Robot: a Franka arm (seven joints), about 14 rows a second.
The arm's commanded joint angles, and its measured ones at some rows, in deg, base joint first. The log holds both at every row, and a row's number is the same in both.
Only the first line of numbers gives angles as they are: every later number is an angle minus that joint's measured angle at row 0.
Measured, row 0: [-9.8 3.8 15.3 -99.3 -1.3 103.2 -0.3]
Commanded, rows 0 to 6: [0.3 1.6 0.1 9.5 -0.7 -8.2 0.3]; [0.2 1.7 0.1 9.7 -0.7 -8.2 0.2]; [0.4 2.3 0.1 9.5 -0.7 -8.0 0.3]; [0.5 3.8 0.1 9.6 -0.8 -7.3 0.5]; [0.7 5.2 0.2 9.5 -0.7 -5.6 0.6]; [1.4 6.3 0.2 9.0 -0.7 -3.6 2.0]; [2.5 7.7 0.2 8.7 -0.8 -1.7 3.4]
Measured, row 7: [0.7 4.1 0.1 7.2 0.0 -4.3 0.4]
